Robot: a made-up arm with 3 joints. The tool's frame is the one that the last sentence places.
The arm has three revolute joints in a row. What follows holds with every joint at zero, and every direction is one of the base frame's.
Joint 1 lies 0.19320 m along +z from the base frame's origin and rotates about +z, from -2.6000 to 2.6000 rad.
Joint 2 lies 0.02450 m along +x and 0.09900 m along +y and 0.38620 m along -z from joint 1 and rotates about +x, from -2.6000 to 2.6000 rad.
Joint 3 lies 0.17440 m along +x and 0.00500 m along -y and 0.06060 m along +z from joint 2 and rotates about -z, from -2.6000 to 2.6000 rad.
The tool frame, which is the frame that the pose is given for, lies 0.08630 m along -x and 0.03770 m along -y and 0.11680 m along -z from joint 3; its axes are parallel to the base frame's.
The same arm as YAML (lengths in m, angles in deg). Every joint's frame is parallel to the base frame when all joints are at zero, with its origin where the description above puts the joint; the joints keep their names.
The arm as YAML. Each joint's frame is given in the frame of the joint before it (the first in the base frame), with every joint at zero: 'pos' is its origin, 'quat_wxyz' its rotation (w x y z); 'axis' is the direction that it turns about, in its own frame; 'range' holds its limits. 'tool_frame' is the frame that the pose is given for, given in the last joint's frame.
length_unit: m
angle_unit: deg
joints:
  - joint: joint 1
    pos: [0.0, 0.0, 0.1932]
    quat_wxyz: [1.0, 0.0, 0.0, 0.0]
    axis: [0.0, 0.0, 1.0]
    range: [-148.97, 148.97]
  - joint: joint 2
    pos: [0.0245, 0.099, -0.3862]
    quat_wxyz: [1.0, 0.0, 0.0, 0.0]
    axis: [1.0, 0.0, 0.0]
    range: [-148.97, 148.97]
  - joint: joint 3
    pos: [0.1744, -0.005, 0.0606]
    quat_wxyz: [1.0, 0.0, 0.0, 0.0]
    axis: [0.0, 0.0, -1.0]
    range: [-148.97, 148.97]
tool_frame:
  pos: [-0.0863, -0.0377, -0.1168]
  quat_wxyz: [1.0, 0.0, 0.0, 0.0]

